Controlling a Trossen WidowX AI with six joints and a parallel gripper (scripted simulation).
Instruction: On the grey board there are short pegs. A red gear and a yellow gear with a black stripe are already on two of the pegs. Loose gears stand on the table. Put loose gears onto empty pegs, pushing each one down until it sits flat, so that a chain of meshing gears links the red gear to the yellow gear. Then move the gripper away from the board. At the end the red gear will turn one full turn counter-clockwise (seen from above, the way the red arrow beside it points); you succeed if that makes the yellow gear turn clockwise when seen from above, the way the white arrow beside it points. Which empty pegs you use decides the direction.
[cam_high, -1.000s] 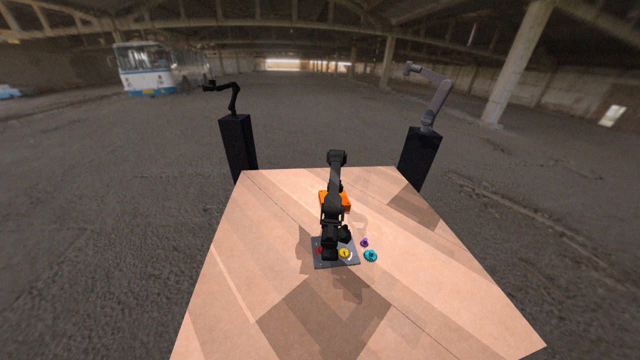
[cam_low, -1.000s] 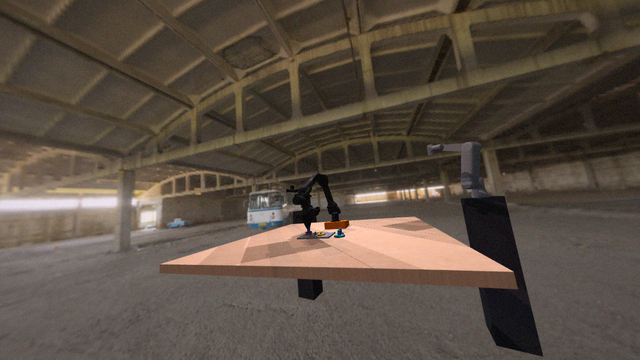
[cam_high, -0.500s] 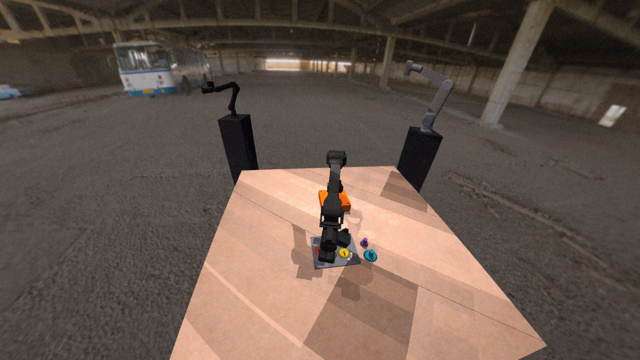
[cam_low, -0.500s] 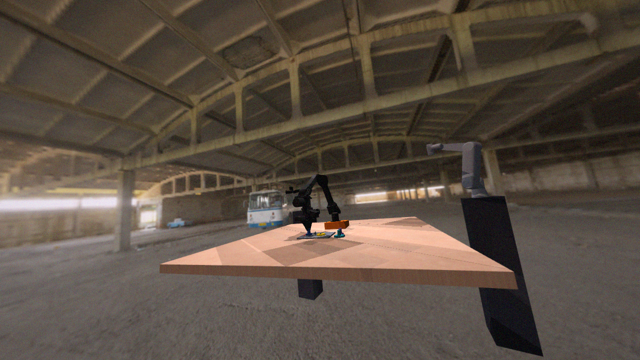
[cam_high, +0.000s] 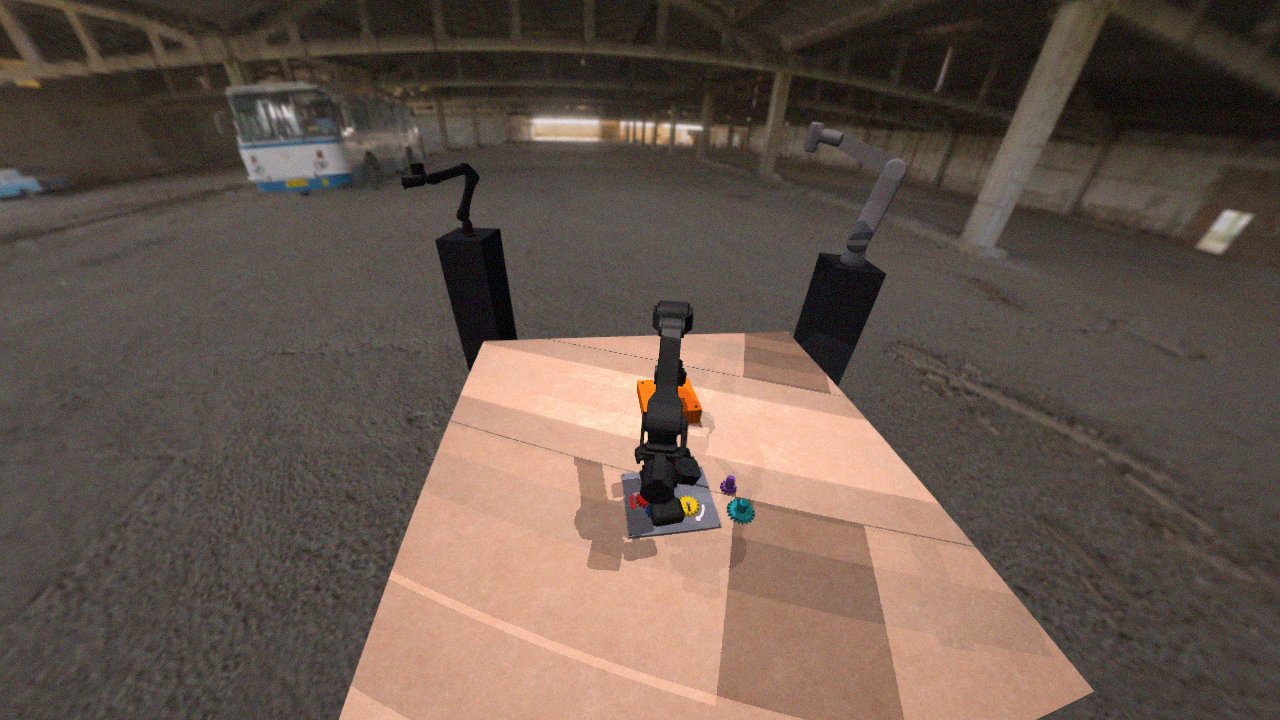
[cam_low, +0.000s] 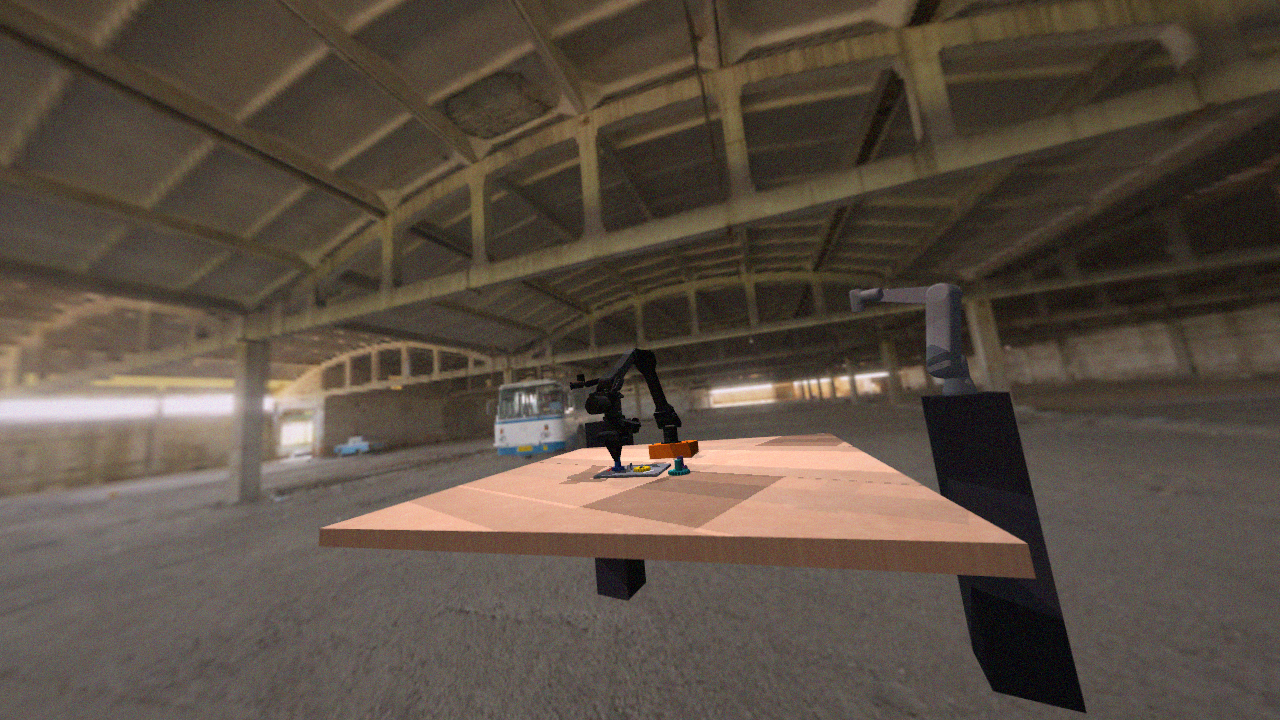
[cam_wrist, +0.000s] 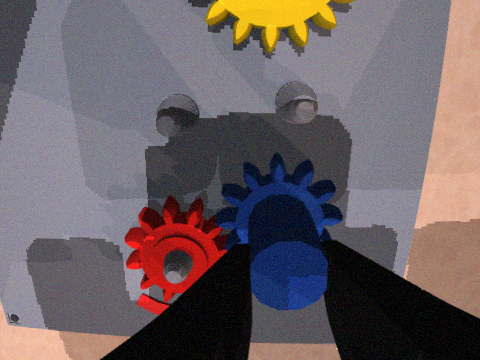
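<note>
The blue gear lies 1 cm below my gripper tip. Also, from my gripper tip: red gear (3 cm below, 3 cm behind, 2 cm to the right); yellow gear (8 cm to the left, 3 cm below, 2 cm behind); red arrow (5 cm to the right, 3 cm below, 2 cm behind).
</note>
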